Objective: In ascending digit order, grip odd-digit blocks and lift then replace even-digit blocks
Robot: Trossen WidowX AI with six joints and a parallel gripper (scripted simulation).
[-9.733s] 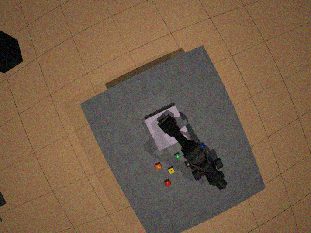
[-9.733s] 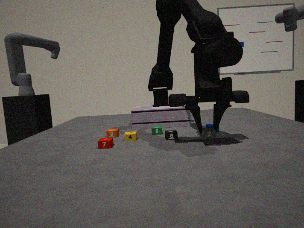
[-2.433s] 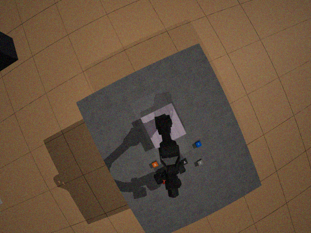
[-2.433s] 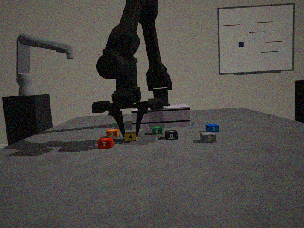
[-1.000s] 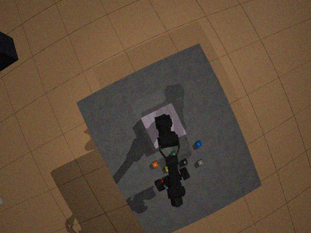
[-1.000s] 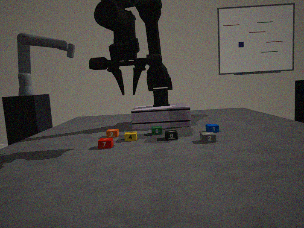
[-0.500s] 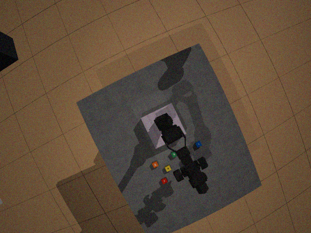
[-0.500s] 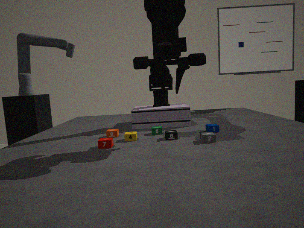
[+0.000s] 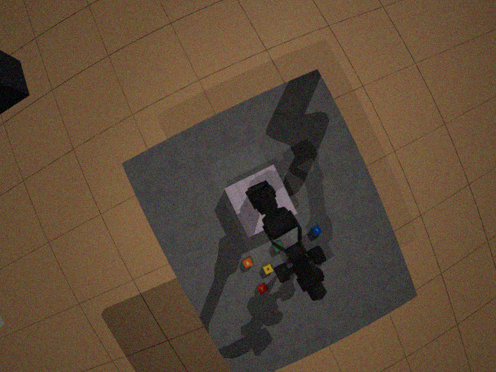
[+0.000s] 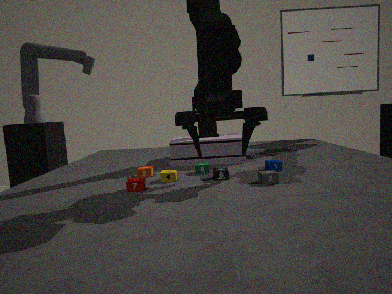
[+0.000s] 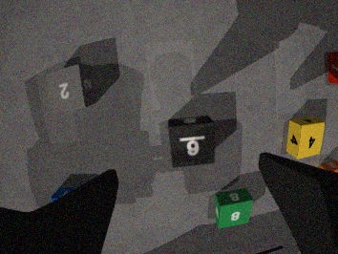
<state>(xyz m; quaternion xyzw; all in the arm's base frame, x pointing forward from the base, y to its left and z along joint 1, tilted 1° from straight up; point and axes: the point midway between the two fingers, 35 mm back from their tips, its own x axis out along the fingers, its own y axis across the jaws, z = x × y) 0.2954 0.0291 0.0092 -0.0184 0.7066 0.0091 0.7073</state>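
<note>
My gripper tip is now 30 mm above the black 6 block. Round my gripper tip: grey 2 block (50 mm ahead, 90 mm to the left, 30 mm below); then yellow 4 block (120 mm to the right, 30 mm below); then green 8 block (70 mm behind, 50 mm to the right, 30 mm below).
</note>
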